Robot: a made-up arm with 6 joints.
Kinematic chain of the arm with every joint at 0, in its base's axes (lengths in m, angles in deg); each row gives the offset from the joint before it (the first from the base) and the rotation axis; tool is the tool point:
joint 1: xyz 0 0 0.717 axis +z
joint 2: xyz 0.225 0 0 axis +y
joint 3: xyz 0 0 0.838 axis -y
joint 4: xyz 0 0 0.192 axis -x
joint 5: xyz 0.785 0 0 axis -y
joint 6: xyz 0.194 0 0 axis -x
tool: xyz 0 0 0
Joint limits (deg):
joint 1: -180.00..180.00
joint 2: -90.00..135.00
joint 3: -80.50..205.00
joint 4: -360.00..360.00
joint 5: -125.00..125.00
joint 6: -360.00..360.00
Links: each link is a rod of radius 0.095 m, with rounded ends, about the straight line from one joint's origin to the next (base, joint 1, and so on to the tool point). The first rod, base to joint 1, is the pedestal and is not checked.
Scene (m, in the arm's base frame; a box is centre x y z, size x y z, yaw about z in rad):
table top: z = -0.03
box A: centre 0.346 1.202 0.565 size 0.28 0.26 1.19 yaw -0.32
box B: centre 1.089 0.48 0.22 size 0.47 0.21 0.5 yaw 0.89
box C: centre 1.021 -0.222 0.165 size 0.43 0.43 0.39 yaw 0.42
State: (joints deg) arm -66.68 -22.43 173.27 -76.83 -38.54 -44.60
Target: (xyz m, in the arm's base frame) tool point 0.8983 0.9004 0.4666
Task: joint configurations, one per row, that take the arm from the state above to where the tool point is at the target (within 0.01 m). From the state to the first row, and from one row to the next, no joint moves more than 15 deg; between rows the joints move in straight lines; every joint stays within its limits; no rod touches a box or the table.
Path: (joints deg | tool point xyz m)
1: -81.34 -18.22 176.51 -71.81 -45.25 -41.22 | -0.0047 0.9000 1.1346
2: -96.01 -14.01 179.75 -66.79 -51.96 -37.83 | 0.2260 0.8059 1.1869
3: -110.67 -9.80 182.99 -61.78 -58.68 -34.45 | 0.4036 0.6561 1.2359
4: -125.33 -5.59 186.23 -56.76 -65.39 -31.07 | 0.5162 0.4732 1.2804
5: -140.00 -1.37 189.47 -51.74 -72.10 -27.69 | 0.5604 0.2810 1.3196
6: -137.99 -13.99 180.63 -56.82 -64.80 -31.07 | 0.6875 0.4215 1.2183
7: -135.98 -26.60 171.79 -61.91 -57.51 -34.45 | 0.7890 0.5617 1.0767
8: -133.98 -39.21 162.95 -66.99 -50.21 -37.83 | 0.8600 0.6936 0.8995
9: -131.97 -51.82 154.11 -72.07 -42.91 -41.22 | 0.8968 0.8091 0.6935
10: -129.96 -64.43 145.27 -77.15 -35.62 -44.60 | 0.8982 0.9005 0.4667

